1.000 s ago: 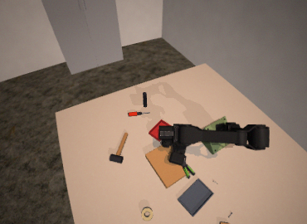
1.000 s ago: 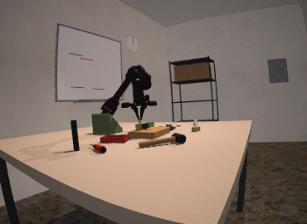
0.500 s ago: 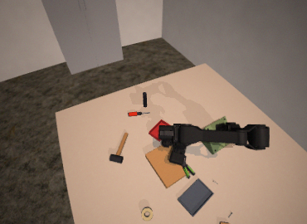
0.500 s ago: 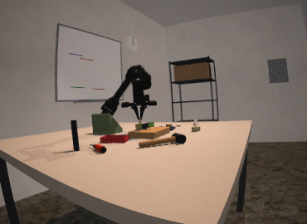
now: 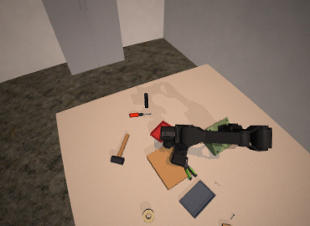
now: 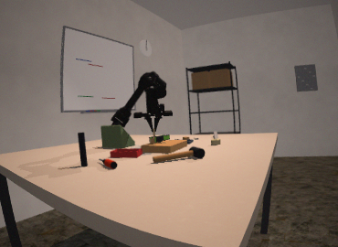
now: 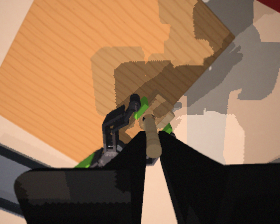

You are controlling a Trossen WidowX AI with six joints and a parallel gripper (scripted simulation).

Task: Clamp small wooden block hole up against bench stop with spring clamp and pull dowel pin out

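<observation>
The dowel pin lies 40 mm below my hand. Also, from my hand: red tray (200 mm to the right, 110 mm below, 10 mm ahead); then wooden board (100 mm below, 60 mm ahead, 10 mm to the left); then wooden block (80 mm below).
</observation>
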